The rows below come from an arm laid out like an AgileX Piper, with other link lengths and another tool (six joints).
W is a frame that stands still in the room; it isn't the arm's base.
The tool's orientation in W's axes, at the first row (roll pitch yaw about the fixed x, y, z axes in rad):
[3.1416 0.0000 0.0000]
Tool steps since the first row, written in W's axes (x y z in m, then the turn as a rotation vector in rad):
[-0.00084 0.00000 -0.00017 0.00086 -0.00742 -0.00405]
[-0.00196 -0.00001 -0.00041 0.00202 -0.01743 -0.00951]
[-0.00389 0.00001 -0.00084 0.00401 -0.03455 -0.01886]
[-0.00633 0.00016 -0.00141 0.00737 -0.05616 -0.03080]
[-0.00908 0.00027 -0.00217 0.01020 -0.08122 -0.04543]
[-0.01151 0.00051 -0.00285 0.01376 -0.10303 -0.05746]
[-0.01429 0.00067 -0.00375 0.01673 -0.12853 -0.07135]
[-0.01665 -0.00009 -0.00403 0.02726 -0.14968 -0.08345]
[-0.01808 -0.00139 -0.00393 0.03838 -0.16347 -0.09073]
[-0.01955 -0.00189 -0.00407 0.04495 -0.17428 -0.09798]
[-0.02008 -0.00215 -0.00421 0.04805 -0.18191 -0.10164]
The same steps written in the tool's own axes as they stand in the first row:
[-0.00084 0.00000 0.00017 0.00086 0.00742 0.00405]
[-0.00196 0.00001 0.00041 0.00202 0.01743 0.00951]
[-0.00389 -0.00001 0.00084 0.00401 0.03455 0.01886]
[-0.00633 -0.00016 0.00141 0.00737 0.05616 0.03080]
[-0.00908 -0.00027 0.00217 0.01020 0.08122 0.04543]
[-0.01151 -0.00051 0.00285 0.01376 0.10303 0.05746]
[-0.01429 -0.00067 0.00375 0.01673 0.12853 0.07135]
[-0.01665 0.00009 0.00403 0.02726 0.14968 0.08345]
[-0.01808 0.00139 0.00393 0.03838 0.16347 0.09073]
[-0.01955 0.00189 0.00407 0.04495 0.17428 0.09798]
[-0.02008 0.00215 0.00421 0.04805 0.18191 0.10164]

